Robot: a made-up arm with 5 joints. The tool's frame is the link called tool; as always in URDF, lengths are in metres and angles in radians. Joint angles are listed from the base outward.
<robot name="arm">
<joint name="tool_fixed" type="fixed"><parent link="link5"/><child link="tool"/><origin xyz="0 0 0" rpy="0 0 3.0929"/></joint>
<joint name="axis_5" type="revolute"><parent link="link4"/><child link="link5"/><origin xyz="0.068 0 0.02" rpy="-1.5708 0 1.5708"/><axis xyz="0 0 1"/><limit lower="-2.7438" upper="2.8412"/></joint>
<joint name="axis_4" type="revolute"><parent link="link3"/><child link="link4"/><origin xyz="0.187 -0.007 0" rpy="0 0 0"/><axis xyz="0 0 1"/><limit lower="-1.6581" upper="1.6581"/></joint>
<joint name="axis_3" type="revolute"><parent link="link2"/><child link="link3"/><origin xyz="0.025 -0.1 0" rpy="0 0 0"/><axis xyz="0 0 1"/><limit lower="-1.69" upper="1.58"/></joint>
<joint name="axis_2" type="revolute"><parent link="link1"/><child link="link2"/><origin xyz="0.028 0.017 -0.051" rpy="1.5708 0 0"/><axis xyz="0 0 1"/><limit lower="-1.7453" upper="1.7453"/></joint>
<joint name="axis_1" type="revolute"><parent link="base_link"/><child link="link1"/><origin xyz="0.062 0 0.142" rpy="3.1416 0 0"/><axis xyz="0 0 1"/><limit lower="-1.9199" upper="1.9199"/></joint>
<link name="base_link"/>
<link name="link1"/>
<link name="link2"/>
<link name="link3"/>
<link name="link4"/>
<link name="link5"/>
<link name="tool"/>
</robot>
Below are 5 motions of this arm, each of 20 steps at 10 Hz.
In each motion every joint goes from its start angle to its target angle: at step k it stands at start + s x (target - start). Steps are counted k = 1, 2, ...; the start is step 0. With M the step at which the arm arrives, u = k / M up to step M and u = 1 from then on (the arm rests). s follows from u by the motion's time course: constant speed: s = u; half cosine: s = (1 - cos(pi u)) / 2; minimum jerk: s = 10 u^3 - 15 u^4 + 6 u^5.
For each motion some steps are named. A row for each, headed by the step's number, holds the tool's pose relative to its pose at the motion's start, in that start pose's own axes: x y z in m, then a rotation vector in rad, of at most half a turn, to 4 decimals.
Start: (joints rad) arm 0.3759 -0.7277 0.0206 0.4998 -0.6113
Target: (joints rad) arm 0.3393 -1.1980 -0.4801 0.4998 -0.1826
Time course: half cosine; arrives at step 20
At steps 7, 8, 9, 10, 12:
7: 0.0404 0.0330 0.0456 0.1579 -0.2133 0.1130
8: 0.0498 0.0405 0.0600 0.1955 -0.2732 0.1421
9: 0.0589 0.0476 0.0761 0.2331 -0.3376 0.1721
10: 0.0674 0.0541 0.0935 0.2696 -0.4051 0.2021
12: 0.0816 0.0644 0.1303 0.3349 -0.5427 0.2588

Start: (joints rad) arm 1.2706 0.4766 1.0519 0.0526 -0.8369
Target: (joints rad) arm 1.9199 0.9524 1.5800 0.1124 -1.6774
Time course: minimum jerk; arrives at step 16
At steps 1, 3, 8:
1: -0.0002 -0.0005 -0.0001 -0.0018 0.0015 -0.0033
3: -0.0044 -0.0104 -0.0021 -0.0401 0.0329 -0.0726
8: -0.0686 -0.0845 0.0062 -0.4357 0.3267 -0.7260

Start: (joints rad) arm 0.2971 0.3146 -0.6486 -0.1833 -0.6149
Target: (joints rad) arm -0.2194 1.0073 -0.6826 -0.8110 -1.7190
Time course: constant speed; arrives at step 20
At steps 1, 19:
1: -0.0124 0.0008 -0.0005 0.0163 0.0155 -0.0680
19: -0.2233 0.0438 0.0789 0.1431 0.4380 -1.2679

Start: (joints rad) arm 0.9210 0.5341 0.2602 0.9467 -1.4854
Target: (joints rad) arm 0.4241 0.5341 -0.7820 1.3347 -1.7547
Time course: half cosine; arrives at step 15
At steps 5, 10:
5: -0.0316 0.0313 0.0441 0.1632 -0.0115 0.0567
10: -0.1108 0.0419 0.1441 0.4798 0.0591 0.1773

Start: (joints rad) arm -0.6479 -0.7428 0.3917 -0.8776 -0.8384
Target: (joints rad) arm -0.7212 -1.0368 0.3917 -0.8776 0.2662
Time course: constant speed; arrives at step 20
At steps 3, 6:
3: 0.0059 0.0102 -0.0025 0.0342 -0.0281 0.1552
6: 0.0121 0.0203 -0.0045 0.0634 -0.0622 0.3101

